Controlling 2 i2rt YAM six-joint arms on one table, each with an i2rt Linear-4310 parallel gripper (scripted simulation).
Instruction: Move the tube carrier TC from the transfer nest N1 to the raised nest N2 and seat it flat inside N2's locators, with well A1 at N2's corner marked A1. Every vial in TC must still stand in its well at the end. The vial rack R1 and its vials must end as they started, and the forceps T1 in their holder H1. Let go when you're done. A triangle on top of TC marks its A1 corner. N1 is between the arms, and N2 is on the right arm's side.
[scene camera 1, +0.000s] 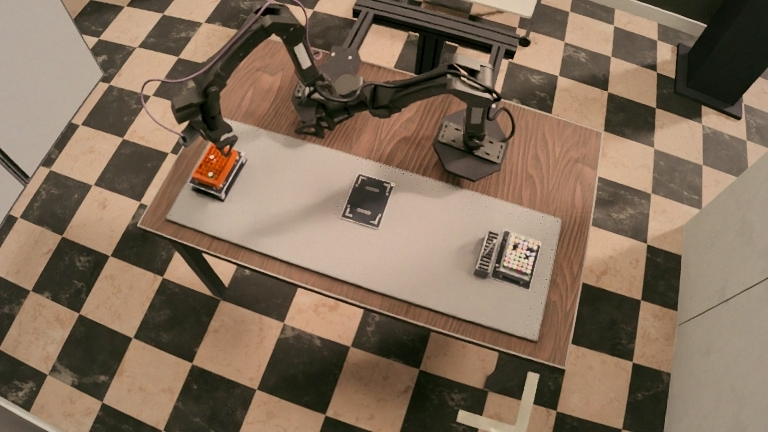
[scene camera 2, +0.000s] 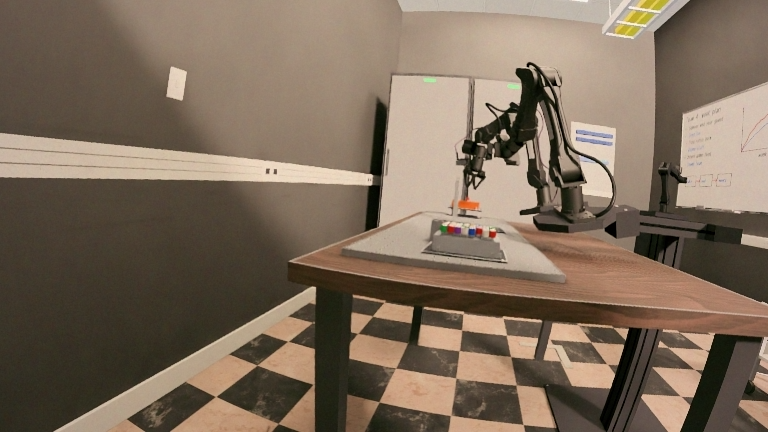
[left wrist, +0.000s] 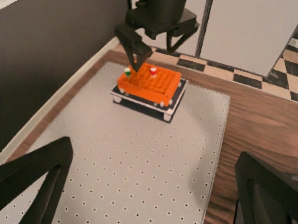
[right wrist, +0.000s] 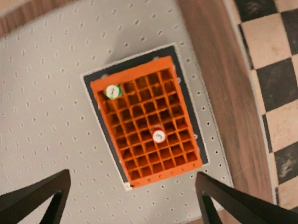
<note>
In view: the left gripper (left wrist: 156, 153), the right gripper (scene camera 1: 217, 148), an orange tube carrier TC (scene camera 1: 220, 161), a black transfer nest N1 (scene camera 1: 360, 197) and a black raised nest N2 (right wrist: 169, 52).
The orange tube carrier TC shows as well in the left wrist view (left wrist: 162, 88) and in the right wrist view (right wrist: 157, 72). The right gripper also shows in the left wrist view (left wrist: 153, 60) and in the right wrist view (right wrist: 134, 178).
</note>
